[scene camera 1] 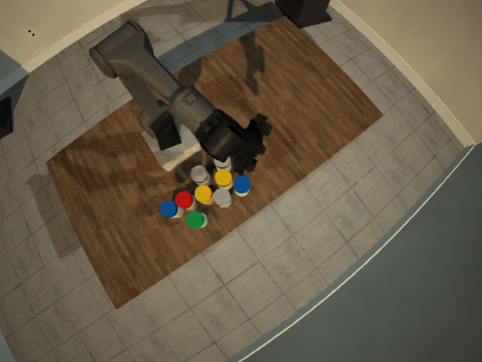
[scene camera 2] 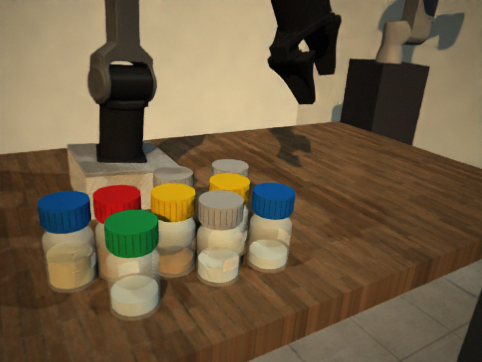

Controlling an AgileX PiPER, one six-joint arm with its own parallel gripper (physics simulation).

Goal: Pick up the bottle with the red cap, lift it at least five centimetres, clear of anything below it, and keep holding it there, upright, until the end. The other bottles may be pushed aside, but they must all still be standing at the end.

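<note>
The red-capped bottle stands upright on the wooden table. The left blue-capped bottle is close on one side of it, and a yellow-capped bottle on the other. The green-capped bottle stands in front and hides part of its body in the scene camera 2 view. My gripper is open and empty, high above the table, beyond the right side of the bottle group and well away from the red cap.
Also upright are a front grey-capped bottle, a second yellow-capped one, a right blue-capped one and two rear grey-capped ones. The arm's base block is behind them.
</note>
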